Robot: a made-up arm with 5 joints. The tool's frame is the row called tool.
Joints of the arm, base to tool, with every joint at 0 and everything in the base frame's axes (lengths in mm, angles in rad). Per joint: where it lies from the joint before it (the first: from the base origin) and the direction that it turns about. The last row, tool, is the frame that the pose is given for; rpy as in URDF.
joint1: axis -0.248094 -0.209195 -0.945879 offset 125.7 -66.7 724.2
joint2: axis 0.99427 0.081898 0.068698 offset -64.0 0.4 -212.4
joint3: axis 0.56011 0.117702 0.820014 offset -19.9 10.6 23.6
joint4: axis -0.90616 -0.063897 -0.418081 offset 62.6 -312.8 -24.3
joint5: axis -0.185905 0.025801 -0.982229 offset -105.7 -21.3 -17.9
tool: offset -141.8 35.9 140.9 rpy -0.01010 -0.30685 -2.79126
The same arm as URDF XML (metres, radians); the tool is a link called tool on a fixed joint. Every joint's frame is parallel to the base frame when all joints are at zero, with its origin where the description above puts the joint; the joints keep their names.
<robot name="arm">
<joint name="joint1" type="continuous"><parent link="base"/><child link="link1"/><origin xyz="0.1257 -0.0667 0.7242" rpy="0 0 0"/><axis xyz="-0.248094 -0.209195 -0.945879"/></joint>
<joint name="joint2" type="continuous"><parent link="link1"/><child link="link2"/><origin xyz="-0.064 0.0004 -0.2124" rpy="0 0 0"/><axis xyz="0.99427 0.081898 0.068698"/></joint>
<joint name="joint3" type="continuous"><parent link="link2"/><child link="link3"/><origin xyz="-0.0199 0.0106 0.0236" rpy="0 0 0"/><axis xyz="0.56011 0.117702 0.820014"/></joint>
<joint name="joint4" type="continuous"><parent link="link3"/><child link="link4"/><origin xyz="0.0626 -0.3128 -0.0243" rpy="0 0 0"/><axis xyz="-0.90616 -0.063897 -0.418081"/></joint>
<joint name="joint5" type="continuous"><parent link="link4"/><child link="link5"/><origin xyz="-0.1057 -0.0213 -0.0179" rpy="0 0 0"/><axis xyz="-0.185905 0.025801 -0.982229"/></joint>
<joint name="tool_joint" type="fixed"><parent link="link5"/><child link="tool"/><origin xyz="-0.1418 0.0359 0.1409" rpy="-0.0101 -0.3069 -2.7913"/></joint>
<link name="base"/>
<link name="link1"/>
<link name="link2"/>
<link name="link3"/>
<link name="link4"/>
<link name="link5"/>
<link name="tool"/>
</robot>

